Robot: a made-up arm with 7 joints.
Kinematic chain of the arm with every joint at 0, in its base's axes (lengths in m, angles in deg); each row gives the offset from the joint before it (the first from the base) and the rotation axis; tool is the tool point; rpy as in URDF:
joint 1: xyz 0 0 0.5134 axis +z
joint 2: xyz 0 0 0 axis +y
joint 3: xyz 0 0 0.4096 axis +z
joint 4: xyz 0.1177 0 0 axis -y
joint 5: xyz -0.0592 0 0.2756 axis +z
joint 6: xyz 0 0 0 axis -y
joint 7: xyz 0.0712 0 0 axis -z
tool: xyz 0 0 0 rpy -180 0 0
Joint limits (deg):
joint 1: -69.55..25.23
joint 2: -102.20..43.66
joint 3: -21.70..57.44
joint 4: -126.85..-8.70
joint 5: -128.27..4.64
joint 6: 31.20..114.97
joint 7: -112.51..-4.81
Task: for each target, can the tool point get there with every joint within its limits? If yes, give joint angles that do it. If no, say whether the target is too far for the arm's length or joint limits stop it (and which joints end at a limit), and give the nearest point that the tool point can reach.
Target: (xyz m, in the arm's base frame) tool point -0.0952 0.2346 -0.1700
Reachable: no: joint limits stop it (at a limit: joint 1, joint 2, joint 4) | nearest point 0.2871 0.3351 0.4363 | short by 0.724 m
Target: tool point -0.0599 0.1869 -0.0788
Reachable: no: joint limits stop it (at a limit: joint 1, joint 2, joint 4) | nearest point 0.2987 0.3164 0.4325 | short by 0.638 m
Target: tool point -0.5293 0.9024 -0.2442
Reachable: no: too far | nearest point -0.3806 0.6488 0.3823 | short by 0.692 m
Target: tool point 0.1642 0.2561 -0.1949
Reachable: no: joint limits stop it (at a limit: joint 1, joint 2, joint 4) | nearest point 0.3608 0.2745 0.4058 | short by 0.632 m
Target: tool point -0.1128 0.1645 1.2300
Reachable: yes | joints -49.29 -40.34 10.87 -40.92 -49.72 46.19 -60.24
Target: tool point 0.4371 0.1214 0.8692
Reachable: yes | joints -31.19 0.30 50.16 -104.42 -44.26 58.66 -90.76
